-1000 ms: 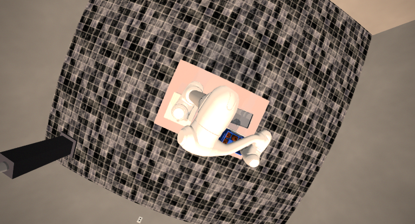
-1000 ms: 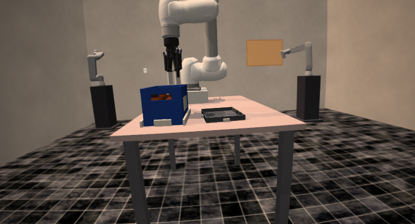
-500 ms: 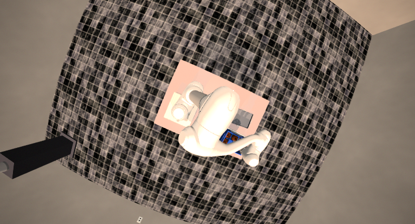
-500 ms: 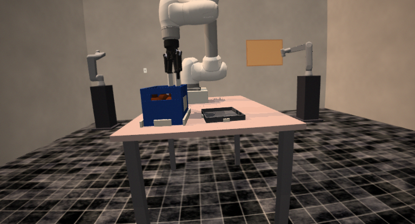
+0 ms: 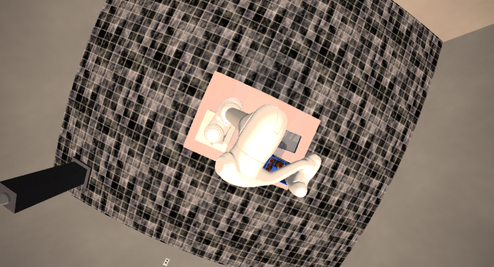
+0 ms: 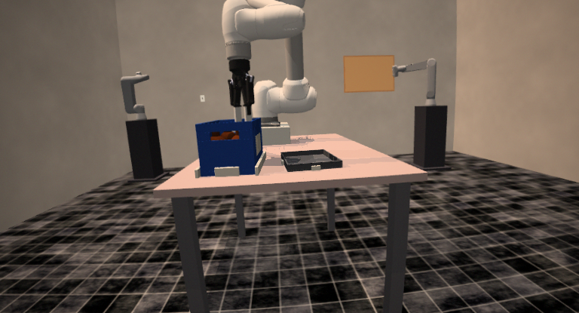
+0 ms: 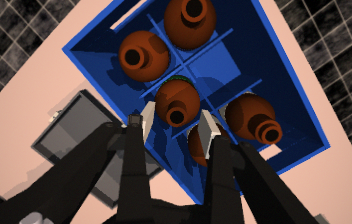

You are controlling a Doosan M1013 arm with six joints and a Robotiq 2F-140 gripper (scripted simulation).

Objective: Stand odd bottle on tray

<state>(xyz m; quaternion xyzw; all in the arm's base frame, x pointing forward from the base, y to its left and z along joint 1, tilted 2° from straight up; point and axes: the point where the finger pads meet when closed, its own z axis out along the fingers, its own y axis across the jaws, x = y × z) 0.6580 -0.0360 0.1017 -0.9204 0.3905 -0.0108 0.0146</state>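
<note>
My gripper is now 10 cm above the blue crate and 4 cm to the left of it. Round my hand: dark tray: 24 cm to the left, 18 cm below, 1 cm behind; then bottle: 10 cm below, 9 cm behind.
</note>
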